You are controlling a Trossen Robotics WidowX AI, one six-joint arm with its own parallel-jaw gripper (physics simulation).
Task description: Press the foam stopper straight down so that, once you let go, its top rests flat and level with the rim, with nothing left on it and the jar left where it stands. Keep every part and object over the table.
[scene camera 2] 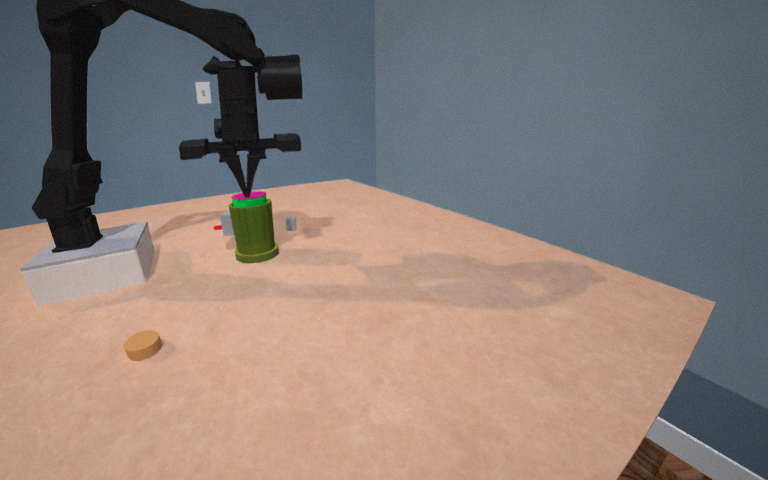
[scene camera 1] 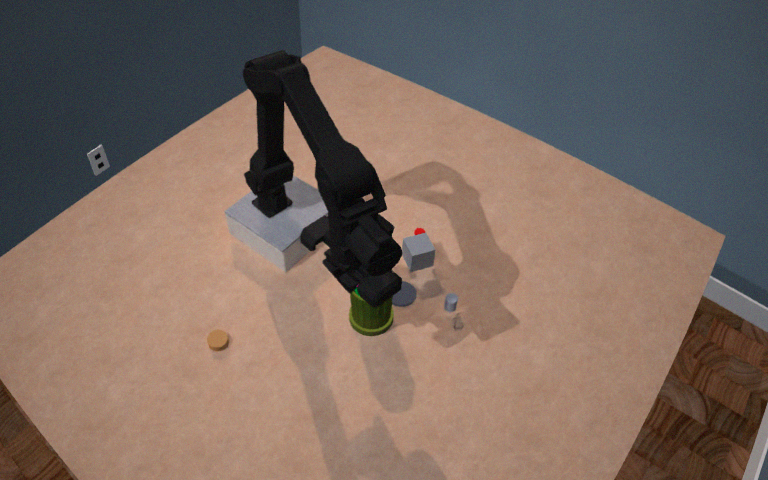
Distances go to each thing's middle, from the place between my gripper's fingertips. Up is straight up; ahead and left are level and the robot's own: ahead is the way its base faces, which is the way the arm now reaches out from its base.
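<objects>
From my hand, the orange-brown disc (scene camera 2: 143, 345) is 12 cm below, 20 cm to the right and 15 cm behind. The olive-green jar (scene camera 2: 253, 229) is 6 cm below my hand and 5 cm to the left of it, and then there's the grey cube (scene camera 1: 418, 252), which is 10 cm below my hand, 22 cm to the left and 3 cm behind.
</objects>
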